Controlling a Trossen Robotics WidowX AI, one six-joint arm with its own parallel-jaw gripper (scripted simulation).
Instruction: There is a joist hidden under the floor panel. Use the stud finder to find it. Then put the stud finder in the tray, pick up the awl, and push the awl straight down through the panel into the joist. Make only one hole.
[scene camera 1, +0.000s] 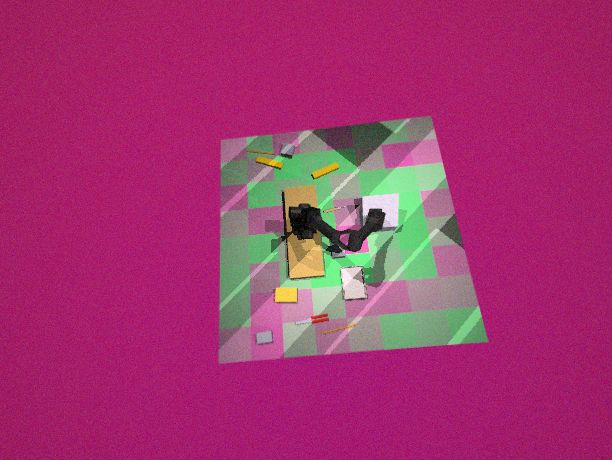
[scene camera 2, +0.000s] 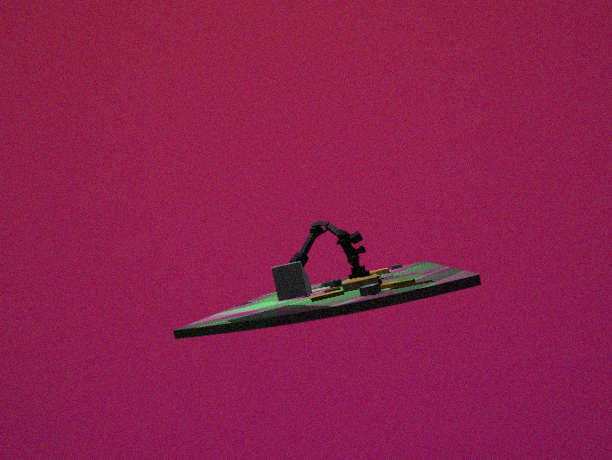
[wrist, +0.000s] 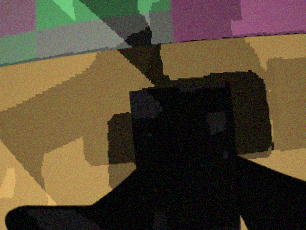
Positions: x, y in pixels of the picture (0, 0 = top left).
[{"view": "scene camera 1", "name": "white tray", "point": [353, 282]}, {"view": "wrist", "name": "gripper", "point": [186, 159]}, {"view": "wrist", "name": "stud finder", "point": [188, 131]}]
